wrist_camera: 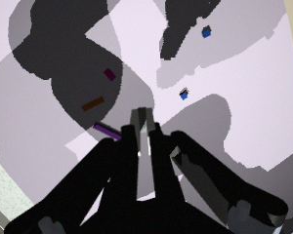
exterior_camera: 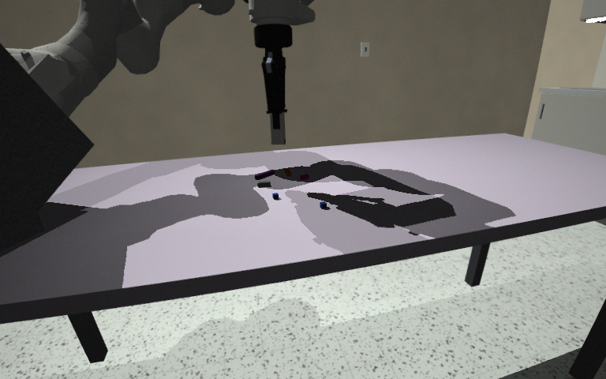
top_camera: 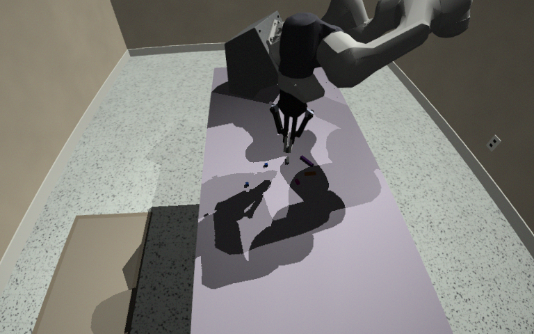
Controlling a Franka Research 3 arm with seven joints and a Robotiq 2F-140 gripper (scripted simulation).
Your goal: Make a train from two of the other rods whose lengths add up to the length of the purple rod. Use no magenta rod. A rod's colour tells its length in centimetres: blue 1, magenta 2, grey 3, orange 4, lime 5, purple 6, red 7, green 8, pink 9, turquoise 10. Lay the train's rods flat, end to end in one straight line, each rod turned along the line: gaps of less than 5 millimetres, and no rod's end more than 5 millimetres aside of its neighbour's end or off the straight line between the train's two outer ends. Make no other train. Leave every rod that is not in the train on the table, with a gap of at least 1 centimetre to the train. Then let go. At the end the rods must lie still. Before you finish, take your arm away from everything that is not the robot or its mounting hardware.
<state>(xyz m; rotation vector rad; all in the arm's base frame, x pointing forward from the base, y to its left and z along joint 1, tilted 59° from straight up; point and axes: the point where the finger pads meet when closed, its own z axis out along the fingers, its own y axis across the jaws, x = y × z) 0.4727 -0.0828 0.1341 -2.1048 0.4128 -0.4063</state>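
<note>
The magenta rod lies 13 cm below my hand, 6 cm ahead of it and 4 cm to the left of it. From my hand the other things lie so: purple rod (13 cm below, 8 cm to the left, 4 cm behind); orange rod (13 cm below, 9 cm to the left, 2 cm ahead).
</note>
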